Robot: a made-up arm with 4 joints.
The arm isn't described. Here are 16 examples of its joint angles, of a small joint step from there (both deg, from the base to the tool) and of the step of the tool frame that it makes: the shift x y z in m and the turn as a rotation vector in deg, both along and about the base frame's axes.
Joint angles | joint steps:
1: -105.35 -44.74 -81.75 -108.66 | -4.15 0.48 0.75 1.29
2: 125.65 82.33 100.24 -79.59 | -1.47 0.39 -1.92 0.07
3: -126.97 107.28 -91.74 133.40 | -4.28 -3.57 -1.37 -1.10
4: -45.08 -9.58 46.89 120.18 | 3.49 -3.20 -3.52 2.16
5: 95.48 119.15 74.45 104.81 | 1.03 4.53 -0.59 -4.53
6: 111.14 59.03 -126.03 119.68 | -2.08 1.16 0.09 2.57
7: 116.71 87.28 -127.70 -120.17 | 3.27 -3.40 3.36 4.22
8: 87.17 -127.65 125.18 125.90 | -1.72 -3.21 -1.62 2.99
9: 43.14 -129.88 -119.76 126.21 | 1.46 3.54 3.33 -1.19
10: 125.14 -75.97 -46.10 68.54 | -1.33 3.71 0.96 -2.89
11: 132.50 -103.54 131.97 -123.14 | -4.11 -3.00 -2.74 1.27
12: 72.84 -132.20 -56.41 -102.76 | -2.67 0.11 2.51 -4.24
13: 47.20 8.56 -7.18 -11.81 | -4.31 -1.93 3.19 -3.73
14: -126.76 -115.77 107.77 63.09 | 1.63 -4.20 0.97 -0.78
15: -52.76 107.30 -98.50 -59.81 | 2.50 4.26 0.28 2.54
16: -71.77 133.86 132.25 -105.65 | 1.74 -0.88 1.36 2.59
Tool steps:
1: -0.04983 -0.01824 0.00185 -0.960 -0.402 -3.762
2: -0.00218 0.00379 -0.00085 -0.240 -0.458 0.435
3: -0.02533 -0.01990 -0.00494 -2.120 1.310 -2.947
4: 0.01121 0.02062 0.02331 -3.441 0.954 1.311
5: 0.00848 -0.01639 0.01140 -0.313 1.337 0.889
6: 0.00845 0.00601 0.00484 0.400 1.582 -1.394
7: -0.00113 -0.00050 -0.04617 4.696 5.640 0.107
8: 0.02118 -0.01386 -0.00356 0.722 -0.329 -4.042
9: -0.01573 -0.00985 -0.00678 -4.345 2.190 4.426
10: -0.01498 0.03096 0.01611 -3.809 -4.655 0.148
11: 0.02446 -0.02595 -0.00247 1.606 1.254 -6.970
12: 0.01026 0.02628 -0.02479 -4.509 -2.161 -2.434
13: 0.04795 -0.01637 0.02129 3.688 1.478 -1.049
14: 0.03436 0.02533 0.01476 -3.861 3.093 2.601
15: -0.03106 0.01804 0.02736 1.526 0.888 2.113
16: -0.00604 0.00526 -0.00646 1.074 0.005 -0.460
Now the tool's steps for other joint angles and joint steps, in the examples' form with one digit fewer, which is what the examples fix.
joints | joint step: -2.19 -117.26 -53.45 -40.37 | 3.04 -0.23 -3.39 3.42
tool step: -0.0276 -0.0080 0.0066 3.26 -3.07 0.93
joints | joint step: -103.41 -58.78 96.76 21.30 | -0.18 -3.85 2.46 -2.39
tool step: 0.0071 0.0215 0.0376 -6.39 0.00 1.80
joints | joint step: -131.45 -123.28 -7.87 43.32 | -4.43 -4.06 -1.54 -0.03
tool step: 0.0271 0.0036 -0.0247 -3.53 2.17 -5.70
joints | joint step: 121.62 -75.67 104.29 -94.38 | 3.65 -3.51 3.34 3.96
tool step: 0.0071 0.0054 0.0099 -0.06 -0.45 7.15
